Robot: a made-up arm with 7 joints.
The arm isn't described. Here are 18 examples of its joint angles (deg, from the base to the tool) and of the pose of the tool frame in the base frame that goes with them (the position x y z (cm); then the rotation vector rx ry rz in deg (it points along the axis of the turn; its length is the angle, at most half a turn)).
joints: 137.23 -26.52 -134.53 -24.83 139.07 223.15 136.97
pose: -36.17 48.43 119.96 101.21 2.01 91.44
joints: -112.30 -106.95 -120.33 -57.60 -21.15 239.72 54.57
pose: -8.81 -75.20 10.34 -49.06 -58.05 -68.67
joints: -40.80 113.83 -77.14 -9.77 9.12 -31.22 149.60
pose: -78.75 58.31 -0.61 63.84 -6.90 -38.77
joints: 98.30 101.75 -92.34 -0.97 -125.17 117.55 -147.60
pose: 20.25 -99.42 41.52 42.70 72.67 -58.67
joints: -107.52 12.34 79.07 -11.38 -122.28 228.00 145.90
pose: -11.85 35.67 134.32 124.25 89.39 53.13
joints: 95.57 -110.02 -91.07 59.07 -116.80 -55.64 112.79
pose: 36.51 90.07 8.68 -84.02 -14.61 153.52
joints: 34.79 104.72 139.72 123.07 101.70 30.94 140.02
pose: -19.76 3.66 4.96 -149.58 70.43 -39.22
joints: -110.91 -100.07 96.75 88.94 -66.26 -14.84 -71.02
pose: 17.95 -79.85 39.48 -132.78 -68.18 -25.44
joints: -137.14 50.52 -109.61 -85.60 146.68 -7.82 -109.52
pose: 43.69 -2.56 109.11 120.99 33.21 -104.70
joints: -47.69 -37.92 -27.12 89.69 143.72 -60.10 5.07
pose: 41.75 -67.58 59.61 -44.98 7.89 -30.70
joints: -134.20 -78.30 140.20 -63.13 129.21 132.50 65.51
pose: -83.23 -39.51 45.70 60.67 -108.66 27.65
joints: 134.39 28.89 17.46 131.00 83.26 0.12 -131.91
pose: -20.34 7.60 77.20 74.72 -75.19 23.05
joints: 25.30 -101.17 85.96 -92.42 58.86 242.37 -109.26
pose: 79.16 -11.79 41.09 17.29 -125.46 -66.33
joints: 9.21 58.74 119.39 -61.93 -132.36 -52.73 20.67
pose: -43.16 -58.43 93.46 -108.10 13.26 -42.04
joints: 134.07 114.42 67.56 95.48 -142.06 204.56 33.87
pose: 16.06 -67.10 22.30 -115.77 20.79 51.72
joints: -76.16 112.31 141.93 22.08 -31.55 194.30 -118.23
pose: -19.32 82.33 1.21 101.71 -6.64 -139.18
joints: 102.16 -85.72 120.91 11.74 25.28 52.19 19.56
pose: -26.18 102.96 55.21 -58.78 6.73 103.61
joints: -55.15 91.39 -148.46 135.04 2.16 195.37 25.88
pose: -35.15 13.80 17.47 -90.56 -75.45 12.33
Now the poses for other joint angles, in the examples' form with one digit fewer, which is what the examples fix.
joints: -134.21 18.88 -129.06 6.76 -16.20 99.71 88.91
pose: 18.4 27.1 142.7 -11.6 9.8 -10.4
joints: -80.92 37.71 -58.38 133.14 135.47 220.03 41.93
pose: -23.5 -8.1 86.5 -123.5 -15.0 -33.5
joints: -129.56 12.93 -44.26 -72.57 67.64 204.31 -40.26
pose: 35.2 16.3 115.8 -85.5 130.8 86.8
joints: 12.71 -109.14 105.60 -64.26 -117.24 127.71 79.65
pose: 76.4 -31.2 27.5 -88.0 70.4 -130.5
